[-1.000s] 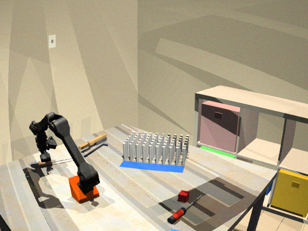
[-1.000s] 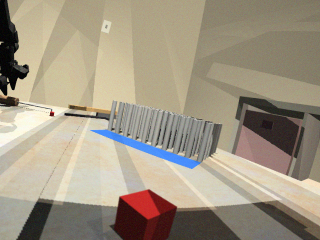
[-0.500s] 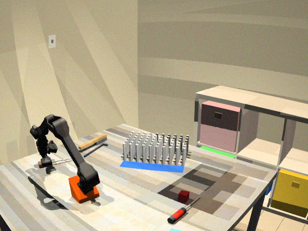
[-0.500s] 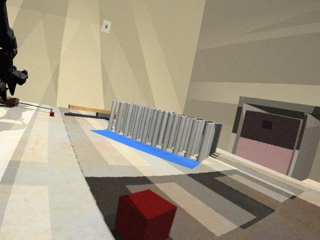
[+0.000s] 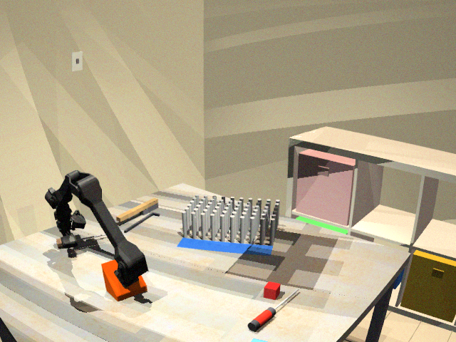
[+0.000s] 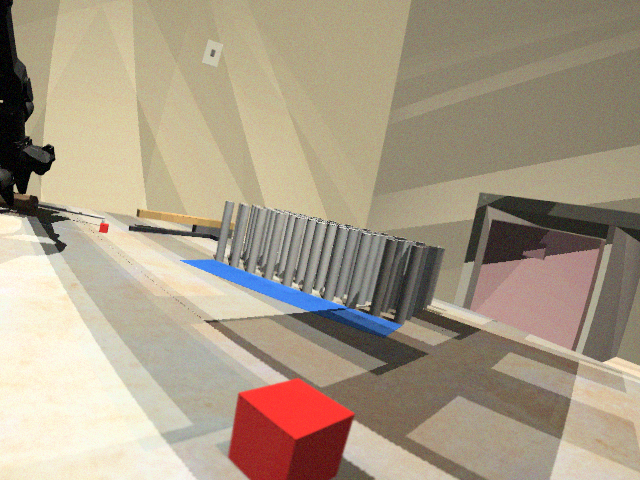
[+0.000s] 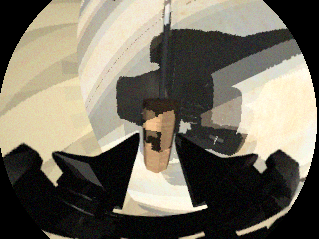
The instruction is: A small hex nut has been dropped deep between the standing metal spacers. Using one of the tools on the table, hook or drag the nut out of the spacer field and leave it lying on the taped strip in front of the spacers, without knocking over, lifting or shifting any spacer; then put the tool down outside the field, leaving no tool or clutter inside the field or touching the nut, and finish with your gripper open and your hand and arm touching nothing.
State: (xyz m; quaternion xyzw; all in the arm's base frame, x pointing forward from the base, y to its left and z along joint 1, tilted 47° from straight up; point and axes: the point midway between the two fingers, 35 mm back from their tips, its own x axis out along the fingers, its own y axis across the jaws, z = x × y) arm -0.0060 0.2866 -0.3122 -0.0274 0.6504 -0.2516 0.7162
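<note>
The hook tool is 10 cm ahead of my gripper tip and 3 cm to the right of it. Also, from my gripper tip: blue taped strip: 46 cm ahead, 45 cm to the right, 2 cm below; then tiny red cube: 20 cm ahead, 14 cm to the right, 1 cm below; then hex nut: 58 cm ahead, 33 cm to the right, 1 cm below.
</note>
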